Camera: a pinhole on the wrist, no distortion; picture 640 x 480 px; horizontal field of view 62.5 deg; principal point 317.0 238.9 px. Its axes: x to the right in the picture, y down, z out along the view. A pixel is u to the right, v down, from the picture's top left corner.
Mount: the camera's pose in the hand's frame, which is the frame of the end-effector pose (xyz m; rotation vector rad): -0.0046 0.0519 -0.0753 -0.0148 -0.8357 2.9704
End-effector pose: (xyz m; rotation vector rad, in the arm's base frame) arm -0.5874 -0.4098 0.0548 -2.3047 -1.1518 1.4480
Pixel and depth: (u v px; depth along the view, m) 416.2 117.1 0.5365
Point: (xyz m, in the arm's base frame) -1.0433 -0.5132 -0.0345
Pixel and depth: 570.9 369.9 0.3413
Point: -0.8678 -0.4473 0.1902
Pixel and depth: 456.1 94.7 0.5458
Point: -1.0606 -0.5603 -0.0267
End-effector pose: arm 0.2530 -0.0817 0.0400 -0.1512 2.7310 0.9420
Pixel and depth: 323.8 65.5 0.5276
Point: 0.3736 0.1476 -0.3541
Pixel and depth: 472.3 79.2 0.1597
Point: 0.3190 -0.0174 -0.0042
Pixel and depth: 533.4 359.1 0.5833
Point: 0.6409 -0.1343 -0.3676
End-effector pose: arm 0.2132 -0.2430 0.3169 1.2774 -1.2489 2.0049
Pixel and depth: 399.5 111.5 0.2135
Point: 0.3051 -0.3491 0.3088
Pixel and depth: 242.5 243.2 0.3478
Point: 0.4001 -0.3716 0.4440
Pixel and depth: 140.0 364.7 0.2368
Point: 0.3205 -0.2727 0.4462
